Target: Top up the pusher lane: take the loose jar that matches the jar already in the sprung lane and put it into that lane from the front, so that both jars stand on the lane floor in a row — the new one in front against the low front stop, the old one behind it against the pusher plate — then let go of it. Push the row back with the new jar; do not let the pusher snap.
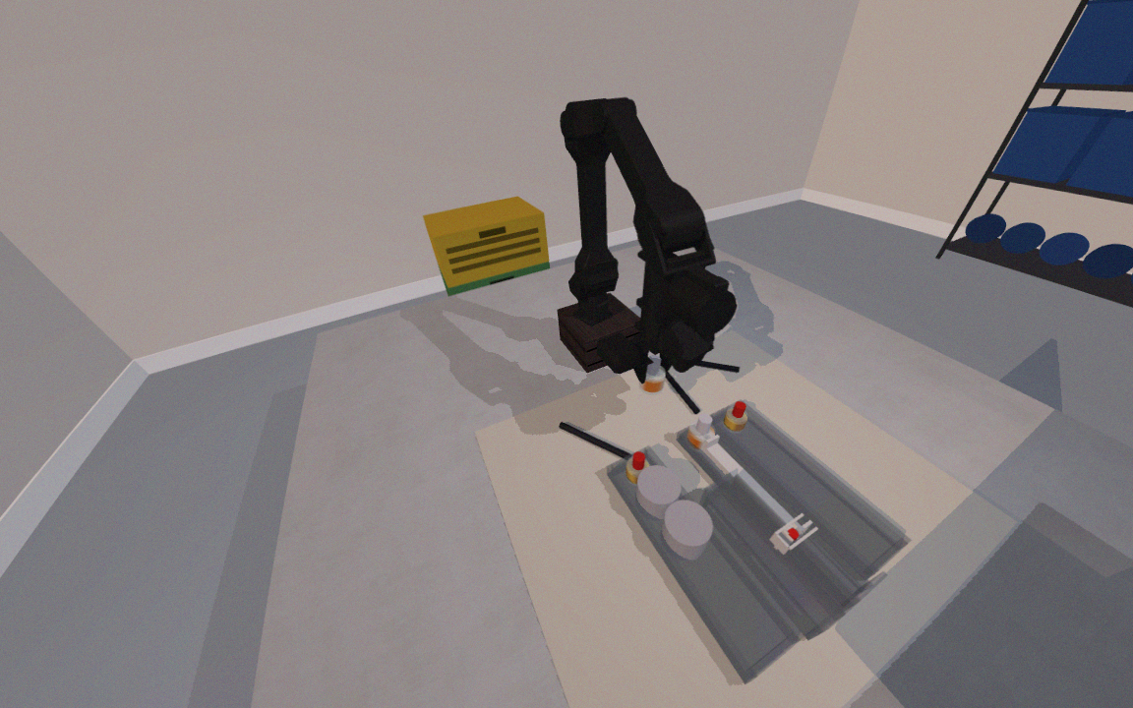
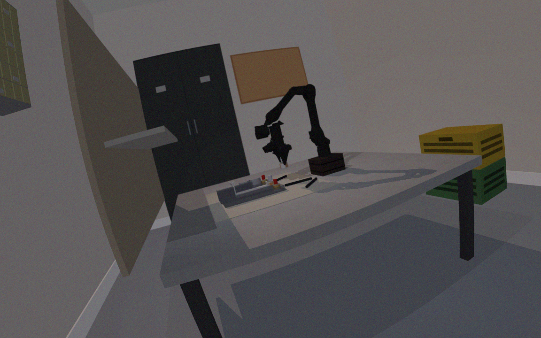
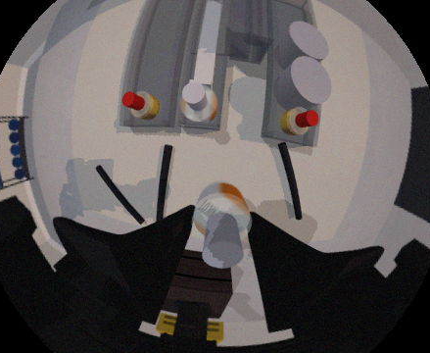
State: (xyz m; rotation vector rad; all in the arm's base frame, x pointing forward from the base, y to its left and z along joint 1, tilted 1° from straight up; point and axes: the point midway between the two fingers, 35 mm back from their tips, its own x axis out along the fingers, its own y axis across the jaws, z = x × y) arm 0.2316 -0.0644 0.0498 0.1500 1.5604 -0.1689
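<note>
Right now the rack is 24 cm ahead of my gripper tip, 4 cm to the right of it and 8 cm below it. From my gripper tip the other things lie so: red mark: 28 cm ahead, 6 cm to the right, 3 cm below.
</note>
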